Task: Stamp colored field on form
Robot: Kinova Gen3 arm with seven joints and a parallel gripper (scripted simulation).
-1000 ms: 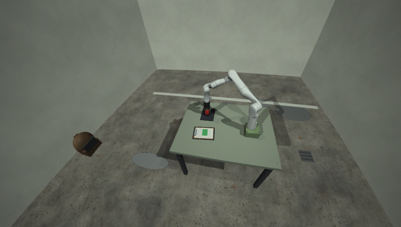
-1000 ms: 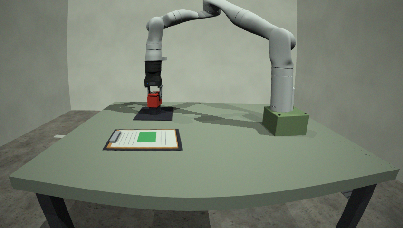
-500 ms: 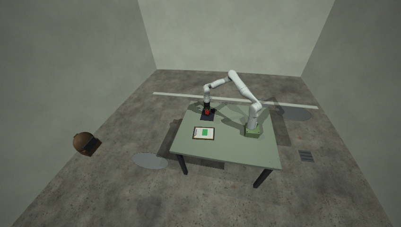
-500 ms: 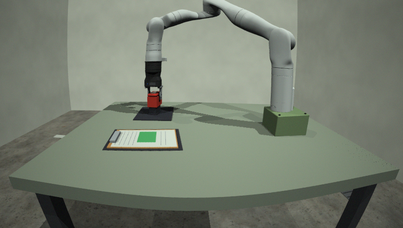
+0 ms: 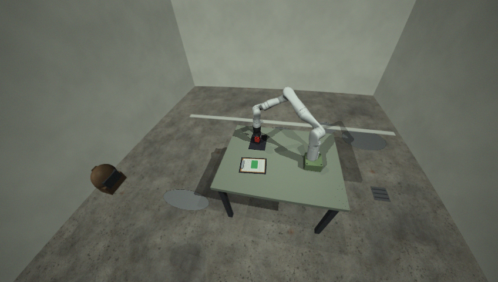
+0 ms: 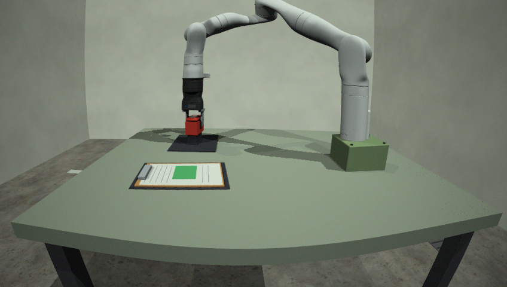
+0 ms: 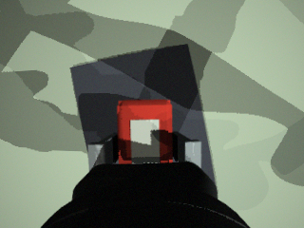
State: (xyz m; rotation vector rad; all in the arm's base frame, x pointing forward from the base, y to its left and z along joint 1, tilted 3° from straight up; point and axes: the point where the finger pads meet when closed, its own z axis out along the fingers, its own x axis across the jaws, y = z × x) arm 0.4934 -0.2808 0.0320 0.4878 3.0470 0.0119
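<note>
My gripper is now 3 cm above the red stamp. Also, from my hand: clipboard 31 cm to the left, 8 cm below, 5 cm ahead; then dark mat 8 cm below.
</note>
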